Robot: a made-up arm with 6 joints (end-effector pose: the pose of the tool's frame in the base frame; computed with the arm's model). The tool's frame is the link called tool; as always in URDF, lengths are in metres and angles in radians.
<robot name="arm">
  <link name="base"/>
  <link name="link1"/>
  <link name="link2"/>
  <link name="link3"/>
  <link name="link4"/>
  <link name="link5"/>
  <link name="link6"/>
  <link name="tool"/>
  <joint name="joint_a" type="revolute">
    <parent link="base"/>
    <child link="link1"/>
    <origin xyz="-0.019 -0.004 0.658" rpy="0 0 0"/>
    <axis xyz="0 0 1"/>
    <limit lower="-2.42" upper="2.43"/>
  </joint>
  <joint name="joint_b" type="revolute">
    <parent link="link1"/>
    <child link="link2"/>
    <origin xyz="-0.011 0.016 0.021" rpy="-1.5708 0 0"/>
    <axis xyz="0 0 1"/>
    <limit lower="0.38" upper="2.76"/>
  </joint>
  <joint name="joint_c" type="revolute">
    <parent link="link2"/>
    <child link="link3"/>
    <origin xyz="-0.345 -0.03 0.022" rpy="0 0 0"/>
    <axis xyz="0 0 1"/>
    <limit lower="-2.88" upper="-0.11"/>
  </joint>
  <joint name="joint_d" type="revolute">
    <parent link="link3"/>
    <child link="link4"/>
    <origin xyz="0.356 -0.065 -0.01" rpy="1.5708 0 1.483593"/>
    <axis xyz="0 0 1"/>
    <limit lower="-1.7" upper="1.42"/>
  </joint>
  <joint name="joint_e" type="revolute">
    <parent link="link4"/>
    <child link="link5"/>
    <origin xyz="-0.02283 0.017 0.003" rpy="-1.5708 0 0"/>
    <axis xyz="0 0 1"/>
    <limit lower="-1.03" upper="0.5"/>
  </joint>
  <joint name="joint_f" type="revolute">
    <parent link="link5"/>
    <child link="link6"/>
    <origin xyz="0.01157 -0.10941 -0.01" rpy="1.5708 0 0"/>
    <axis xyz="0 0 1"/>
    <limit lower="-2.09" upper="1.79"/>
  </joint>
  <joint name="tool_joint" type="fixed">
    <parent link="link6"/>
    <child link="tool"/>
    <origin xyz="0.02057 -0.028 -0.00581" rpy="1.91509 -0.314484 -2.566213"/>
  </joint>
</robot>
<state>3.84 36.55 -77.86 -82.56 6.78 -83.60</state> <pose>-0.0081 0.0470 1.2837 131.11 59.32 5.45</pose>
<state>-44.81 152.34 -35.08 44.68 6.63 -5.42</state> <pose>0.0959 -0.0834 0.3825 -24.20 103.81 -70.51</pose>
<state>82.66 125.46 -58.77 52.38 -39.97 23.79</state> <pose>0.0671 0.4785 0.5580 -9.76 4.36 -23.31</pose>
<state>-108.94 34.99 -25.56 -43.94 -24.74 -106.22</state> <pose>0.0022 -0.1999 0.9650 -169.96 40.57 33.86</pose>
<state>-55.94 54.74 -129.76 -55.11 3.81 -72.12</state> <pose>-0.0837 0.1562 1.4495 123.45 15.63 35.78</pose>
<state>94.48 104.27 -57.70 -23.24 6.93 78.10</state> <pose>-0.0884 0.4368 0.6966 -28.71 5.82 18.33</pose>
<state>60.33 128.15 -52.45 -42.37 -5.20 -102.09</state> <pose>0.1545 0.4175 0.5187 39.79 122.24 -118.55</pose>
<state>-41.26 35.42 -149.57 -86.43 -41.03 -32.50</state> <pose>-0.3638 0.4402 1.2646 66.47 44.10 18.77</pose>
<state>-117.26 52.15 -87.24 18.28 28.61 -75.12</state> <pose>-0.0727 -0.1400 1.2736 -145.17 21.27 -94.55</pose>
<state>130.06 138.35 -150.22 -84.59 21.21 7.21</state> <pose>-0.4409 0.5307 1.0609 18.49 -125.38 26.39</pose>
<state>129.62 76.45 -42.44 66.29 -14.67 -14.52</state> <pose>-0.2433 0.2754 0.8118 -3.45 -5.25 45.97</pose>
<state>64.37 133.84 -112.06 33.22 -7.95 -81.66</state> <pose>0.3021 0.6328 0.8364 -34.40 -90.38 16.72</pose>
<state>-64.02 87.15 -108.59 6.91 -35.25 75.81</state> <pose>0.1893 -0.3349 1.3098 44.19 -91.10 -96.95</pose>
